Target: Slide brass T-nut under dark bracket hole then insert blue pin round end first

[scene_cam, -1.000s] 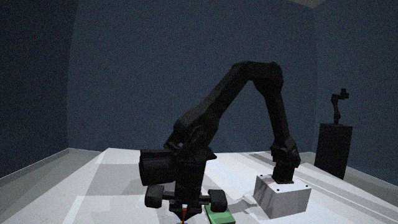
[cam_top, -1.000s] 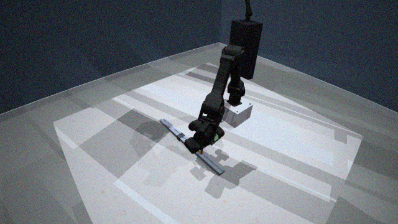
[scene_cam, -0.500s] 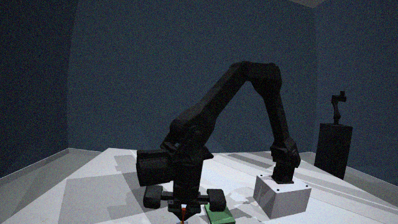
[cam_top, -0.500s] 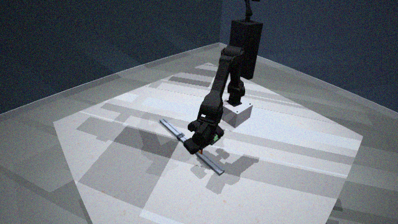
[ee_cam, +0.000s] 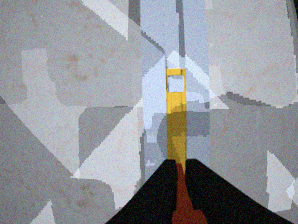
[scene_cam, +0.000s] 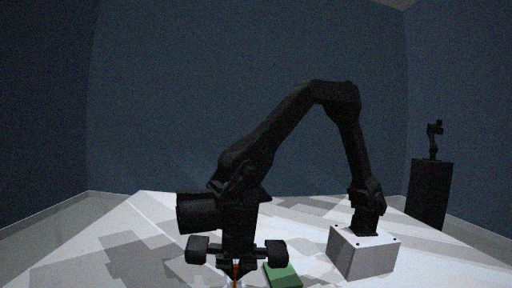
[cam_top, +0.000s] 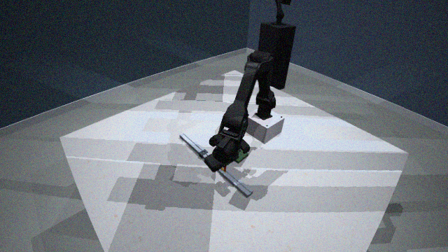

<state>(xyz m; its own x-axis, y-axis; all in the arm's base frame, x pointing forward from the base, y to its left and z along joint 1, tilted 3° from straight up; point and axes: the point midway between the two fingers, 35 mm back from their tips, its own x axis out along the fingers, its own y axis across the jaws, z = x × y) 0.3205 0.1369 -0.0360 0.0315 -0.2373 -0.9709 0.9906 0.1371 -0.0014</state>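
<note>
Right now my gripper tip is 2 cm short of the aluminum rail, 11 cm to the left of it and 3 cm above it. Round my gripper tip: blue pin (11 cm behind, 12 cm to the right, 1 cm below); then green tray (11 cm behind, 9 cm to the right, 3 cm below); then brass T-nut (2 cm to the right, 1 cm above).
</note>
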